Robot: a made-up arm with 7 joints.
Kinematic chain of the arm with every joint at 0, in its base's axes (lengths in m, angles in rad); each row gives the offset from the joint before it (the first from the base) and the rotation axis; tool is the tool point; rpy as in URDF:
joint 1: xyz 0 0 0.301 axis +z
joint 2: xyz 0 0 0 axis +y
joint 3: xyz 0 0 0.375 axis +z
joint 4: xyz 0.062 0 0 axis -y
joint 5: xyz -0.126 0 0.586 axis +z
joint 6: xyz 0 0 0 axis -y
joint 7: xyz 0.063 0 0 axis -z
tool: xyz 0 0 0 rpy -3.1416 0 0
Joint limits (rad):
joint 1: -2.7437..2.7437
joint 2: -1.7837..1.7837
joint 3: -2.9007..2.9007
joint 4: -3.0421..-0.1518
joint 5: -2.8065..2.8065
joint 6: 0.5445..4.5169
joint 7: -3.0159..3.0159
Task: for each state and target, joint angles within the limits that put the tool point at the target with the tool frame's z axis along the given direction. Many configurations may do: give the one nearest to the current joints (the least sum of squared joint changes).
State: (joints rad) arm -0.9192 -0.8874 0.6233 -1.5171 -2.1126 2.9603 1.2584
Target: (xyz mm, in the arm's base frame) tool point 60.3 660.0 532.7 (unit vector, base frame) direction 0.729 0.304 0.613
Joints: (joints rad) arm -0.2828 -1.2215 1.2323 -2.0518 -1.5889 2.5258 1.2584
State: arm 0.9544 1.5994 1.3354 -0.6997 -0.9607 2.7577 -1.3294
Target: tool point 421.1 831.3 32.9 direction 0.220 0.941 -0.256
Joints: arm 0.7908 1.7329 1.0459 -0.7202 -0.6682 3.3856 -1.3294
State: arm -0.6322 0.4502 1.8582 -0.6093 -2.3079 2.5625 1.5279
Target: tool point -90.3 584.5 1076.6 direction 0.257 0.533 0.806
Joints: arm -0.8101 -0.3021 2.0595 -0.7440 -2.2054 2.7658 1.5279
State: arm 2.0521 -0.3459 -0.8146 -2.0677 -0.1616 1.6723 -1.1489
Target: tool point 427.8 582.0 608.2 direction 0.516 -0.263 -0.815
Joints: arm 1.8901 0.0136 -0.9770 -1.8850 -0.6443 1.9408 -1.1489
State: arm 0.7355 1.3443 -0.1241 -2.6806 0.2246 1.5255 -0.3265
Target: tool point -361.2 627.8 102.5 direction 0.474 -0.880 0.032
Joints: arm 1.4445 0.8113 0.6854 -1.8519 -0.1040 0.8898 -0.3265
